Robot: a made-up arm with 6 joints.
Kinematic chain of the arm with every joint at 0, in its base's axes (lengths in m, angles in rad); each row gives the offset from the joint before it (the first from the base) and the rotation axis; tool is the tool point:
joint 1: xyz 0 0 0.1 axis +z
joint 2: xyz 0 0.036 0 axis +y
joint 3: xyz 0 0 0.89 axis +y
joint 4: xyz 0 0 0.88 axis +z
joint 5: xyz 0 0 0 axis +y
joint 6: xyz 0 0 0.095 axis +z
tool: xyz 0 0 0
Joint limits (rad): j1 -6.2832..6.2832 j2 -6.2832..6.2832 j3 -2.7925..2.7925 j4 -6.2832..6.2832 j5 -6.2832..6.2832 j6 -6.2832..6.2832
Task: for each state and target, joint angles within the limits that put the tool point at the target. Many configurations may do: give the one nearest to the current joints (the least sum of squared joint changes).
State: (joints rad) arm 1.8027 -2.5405 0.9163 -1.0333 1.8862 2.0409
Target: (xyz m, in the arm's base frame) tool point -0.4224 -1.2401 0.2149
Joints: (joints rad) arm 1.2135 -2.1781 1.3698 -0.9712 1.9079 2.0409
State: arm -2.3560 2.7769 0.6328 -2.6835 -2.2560 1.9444
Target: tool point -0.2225 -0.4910 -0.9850
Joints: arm -2.1197 1.9420 1.4923 -2.6859 -2.3281 1.9444
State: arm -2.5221 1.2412 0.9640 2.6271 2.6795 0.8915
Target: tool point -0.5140 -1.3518 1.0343
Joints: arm -1.9870 0.9064 0.2731 2.6354 2.0720 0.8915
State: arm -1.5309 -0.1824 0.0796 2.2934 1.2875 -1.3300
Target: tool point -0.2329 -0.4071 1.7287
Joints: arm -2.3108 -0.0519 0.7242 2.3568 1.4372 -1.3300
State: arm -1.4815 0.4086 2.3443 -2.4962 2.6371 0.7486
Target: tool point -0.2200 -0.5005 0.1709
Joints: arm -1.9948 0.3562 2.5317 -2.4538 2.6095 0.7486
